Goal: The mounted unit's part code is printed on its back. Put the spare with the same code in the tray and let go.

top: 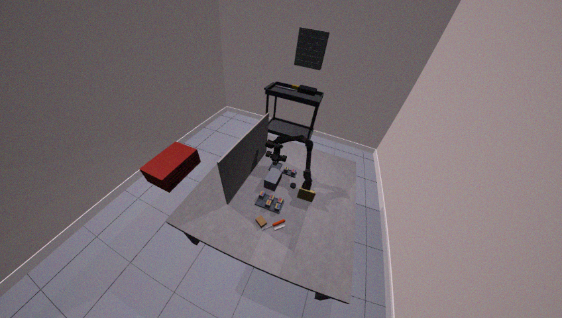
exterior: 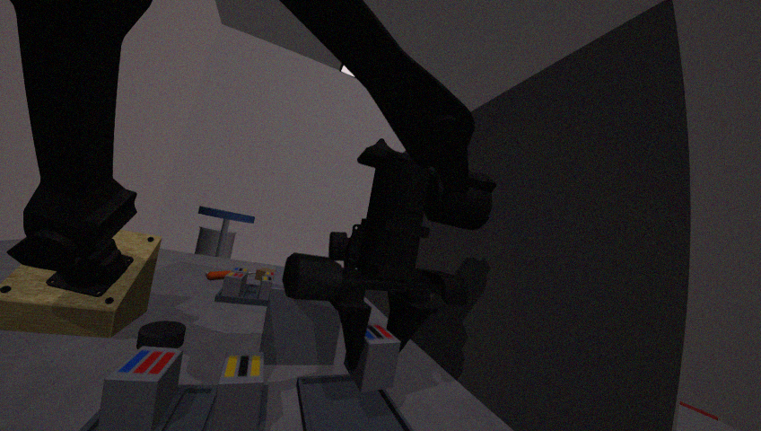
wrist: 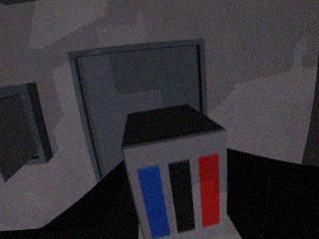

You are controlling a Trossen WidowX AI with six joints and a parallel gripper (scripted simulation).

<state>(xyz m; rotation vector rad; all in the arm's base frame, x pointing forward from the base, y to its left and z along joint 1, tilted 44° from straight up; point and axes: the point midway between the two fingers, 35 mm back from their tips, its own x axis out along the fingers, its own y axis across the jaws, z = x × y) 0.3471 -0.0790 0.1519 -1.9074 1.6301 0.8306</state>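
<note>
Right now my gripper tip is 10 mm past the tray and 50 mm above it. From my gripper tip the other things lie so: brown block (150 mm behind, 550 mm to the left, 40 mm below); then upright partition (160 mm ahead, 190 mm to the left, 170 mm above); then mounted unit (70 mm behind, 190 mm to the left, 10 mm below).
</note>
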